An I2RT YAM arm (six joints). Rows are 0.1 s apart.
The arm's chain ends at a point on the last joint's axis. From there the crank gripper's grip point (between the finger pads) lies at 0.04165 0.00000 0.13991 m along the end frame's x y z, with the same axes.
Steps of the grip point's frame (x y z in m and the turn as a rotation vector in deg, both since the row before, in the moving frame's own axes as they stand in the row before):
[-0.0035, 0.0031, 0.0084, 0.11, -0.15, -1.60]
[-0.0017, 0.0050, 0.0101, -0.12, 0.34, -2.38]
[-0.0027, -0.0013, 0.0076, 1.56, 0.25, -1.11]
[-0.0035, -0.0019, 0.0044, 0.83, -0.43, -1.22]
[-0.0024, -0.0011, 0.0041, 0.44, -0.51, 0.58]
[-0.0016, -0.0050, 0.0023, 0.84, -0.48, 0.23]
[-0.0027, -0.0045, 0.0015, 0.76, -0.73, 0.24]
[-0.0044, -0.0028, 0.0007, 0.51, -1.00, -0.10]
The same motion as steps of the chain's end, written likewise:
[-0.0031, 0.0045, 0.0083, 0.11, -0.15, -1.60]
[-0.0025, 0.0065, 0.0103, -0.12, 0.34, -2.38]
[-0.0033, 0.0033, 0.0078, 1.56, 0.25, -1.11]
[-0.0024, 0.0010, 0.0041, 0.83, -0.43, -1.22]
[-0.0012, -0.0004, 0.0037, 0.44, -0.51, 0.58]
[-0.0004, -0.0031, 0.0020, 0.84, -0.48, 0.23]
[-0.0009, -0.0028, 0.0010, 0.76, -0.73, 0.24]
[-0.0020, -0.0015, 0.0000, 0.51, -1.00, -0.10]

